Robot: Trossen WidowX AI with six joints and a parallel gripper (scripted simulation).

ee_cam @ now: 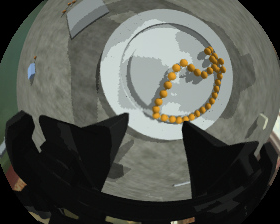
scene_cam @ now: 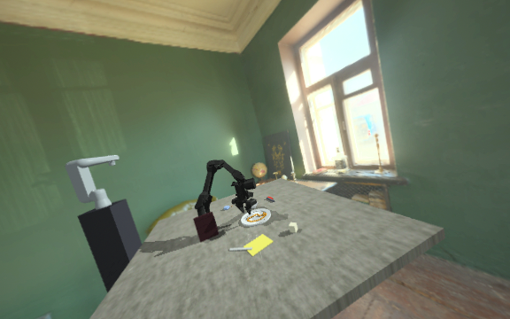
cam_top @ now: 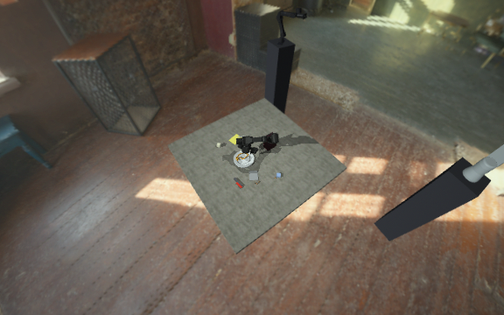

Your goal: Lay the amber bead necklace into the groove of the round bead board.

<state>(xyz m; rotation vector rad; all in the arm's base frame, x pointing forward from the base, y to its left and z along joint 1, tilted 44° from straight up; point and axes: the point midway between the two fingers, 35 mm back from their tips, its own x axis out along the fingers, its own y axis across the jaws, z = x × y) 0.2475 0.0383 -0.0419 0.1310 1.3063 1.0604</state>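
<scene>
The board is 50 mm ahead of my gripper tip, 10 mm to the left of it and 50 mm below it. The rest, counted from my gripper tip: grey square: 60 mm ahead, 220 mm to the left, 50 mm below; white stick: 80 mm behind, 250 mm to the right, 50 mm below; yellow card: 260 mm to the right, 50 mm below.
</scene>
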